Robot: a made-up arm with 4 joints. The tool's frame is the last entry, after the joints.
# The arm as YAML. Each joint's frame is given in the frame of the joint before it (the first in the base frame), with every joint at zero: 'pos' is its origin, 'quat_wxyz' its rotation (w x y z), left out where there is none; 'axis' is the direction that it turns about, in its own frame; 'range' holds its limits. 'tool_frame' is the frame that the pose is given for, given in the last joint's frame.
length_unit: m
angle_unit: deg
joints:
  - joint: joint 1
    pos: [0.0, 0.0, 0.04]
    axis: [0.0, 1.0, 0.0]
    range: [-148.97, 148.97]
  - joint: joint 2
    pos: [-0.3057, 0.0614, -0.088]
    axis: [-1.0, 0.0, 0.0]
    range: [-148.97, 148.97]
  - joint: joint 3
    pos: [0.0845, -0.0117, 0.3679]
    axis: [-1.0, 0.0, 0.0]
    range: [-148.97, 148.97]
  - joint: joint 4
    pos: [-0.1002, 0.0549, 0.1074]
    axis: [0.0, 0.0, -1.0]
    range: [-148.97, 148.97]
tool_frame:
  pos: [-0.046, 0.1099, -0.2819]
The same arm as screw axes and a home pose.
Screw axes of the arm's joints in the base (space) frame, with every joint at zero. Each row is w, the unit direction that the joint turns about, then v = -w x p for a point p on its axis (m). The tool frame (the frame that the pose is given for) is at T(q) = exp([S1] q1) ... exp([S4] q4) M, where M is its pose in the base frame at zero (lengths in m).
S1 = (0, 1, 0, -0.0400, 0.0000, 0.0000)
S2 = (-1, 0, 0, 0.0000, 0.0480, 0.0614)
S3 = (-1, 0, 0, 0.0000, -0.3199, 0.0497)
S4 = (0, 0, -1, -0.1046, -0.3214, 0.0000)
M =
1 0 0 -0.3674
0 1 0 0.2145
0 0 1 0.1454
0 0 0 1
Joint limits (deg, base to tool): -148.97..148.97 -148.97..148.97 -148.97..148.97 -148.97..148.97

